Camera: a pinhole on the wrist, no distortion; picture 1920 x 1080 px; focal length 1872.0 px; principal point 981.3 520.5 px. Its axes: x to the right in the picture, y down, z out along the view. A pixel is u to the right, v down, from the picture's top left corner.
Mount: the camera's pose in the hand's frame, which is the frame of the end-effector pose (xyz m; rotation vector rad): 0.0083 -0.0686 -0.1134 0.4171 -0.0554 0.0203
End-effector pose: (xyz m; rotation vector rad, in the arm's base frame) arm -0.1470 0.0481 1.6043 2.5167 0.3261 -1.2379
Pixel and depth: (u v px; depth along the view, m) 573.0 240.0 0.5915
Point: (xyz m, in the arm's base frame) -0.6452 0.2549 1.4310
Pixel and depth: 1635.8 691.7 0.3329
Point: -0.2940 0.1373 1.3669
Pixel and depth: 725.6 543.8 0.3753
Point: -0.4228 0.1585 1.4833
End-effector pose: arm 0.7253 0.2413 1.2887 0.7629 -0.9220 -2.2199
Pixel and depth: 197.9 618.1 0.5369
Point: 0.5408 0.7177 1.3770
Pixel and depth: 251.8 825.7 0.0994
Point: 0.7319 0.3133 1.2158
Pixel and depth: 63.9 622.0 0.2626
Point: 0.6746 0.4805 1.2747
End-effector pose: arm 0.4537 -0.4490 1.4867 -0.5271 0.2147 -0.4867
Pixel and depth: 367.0 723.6 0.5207
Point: 0.3194 -0.3670 1.9388
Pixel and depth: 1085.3 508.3 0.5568
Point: 0.4738 -0.5095 1.9773
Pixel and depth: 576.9 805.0 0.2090
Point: 0.3915 -0.4816 1.6302
